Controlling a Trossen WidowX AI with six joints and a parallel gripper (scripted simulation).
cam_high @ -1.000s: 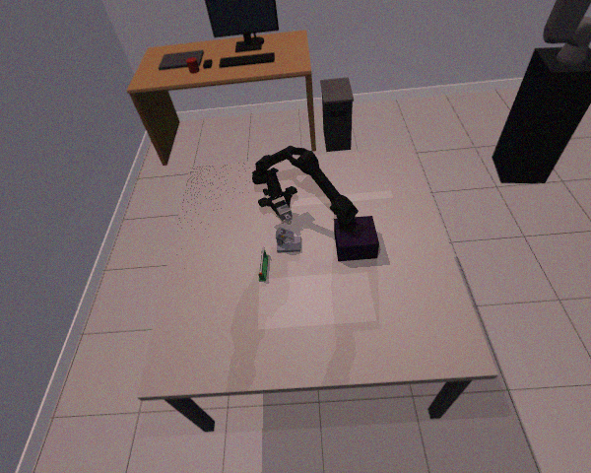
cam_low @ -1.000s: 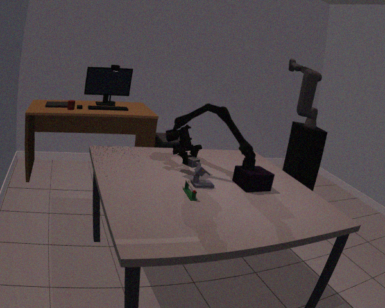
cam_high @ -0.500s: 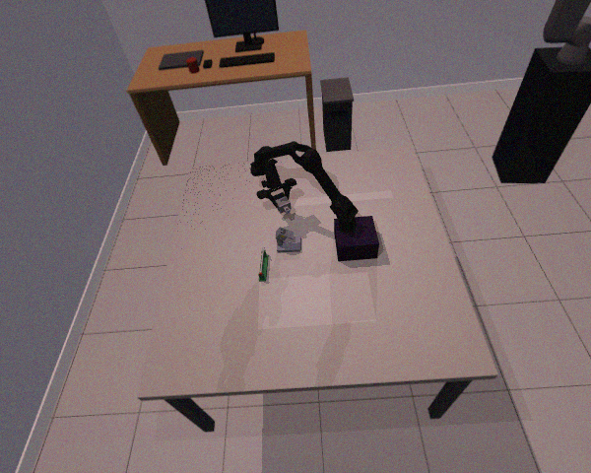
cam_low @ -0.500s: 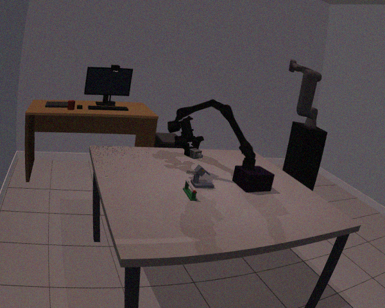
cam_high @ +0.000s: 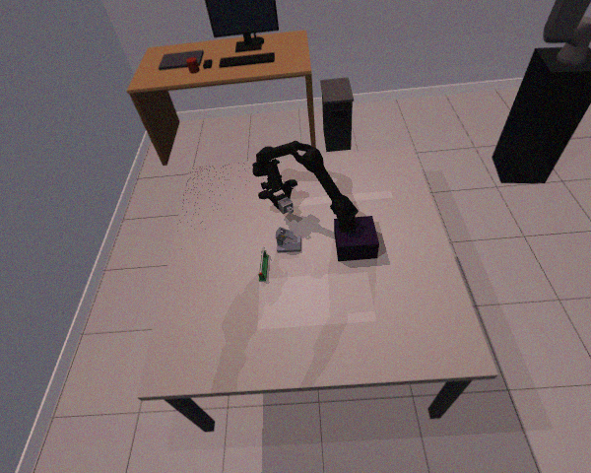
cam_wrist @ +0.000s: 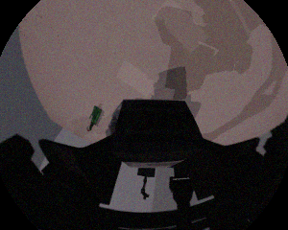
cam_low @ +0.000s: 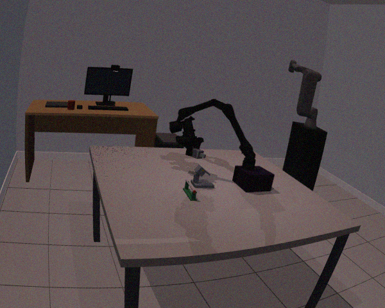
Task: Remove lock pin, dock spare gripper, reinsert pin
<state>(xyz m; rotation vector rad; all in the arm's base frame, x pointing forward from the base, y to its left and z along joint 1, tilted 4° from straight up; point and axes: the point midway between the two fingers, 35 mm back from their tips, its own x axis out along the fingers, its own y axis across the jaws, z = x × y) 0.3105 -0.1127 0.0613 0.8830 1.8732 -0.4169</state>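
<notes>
Now: gripper tip 2 cm below the spare gripper, 1 cm to the right of it and 1 cm past it. The rest, counted from my gripper tip: grey mount (14 cm to the left, 7 cm below, 2 cm behind); then green bar (27 cm to the left, 10 cm below, 7 cm ahead).
</notes>
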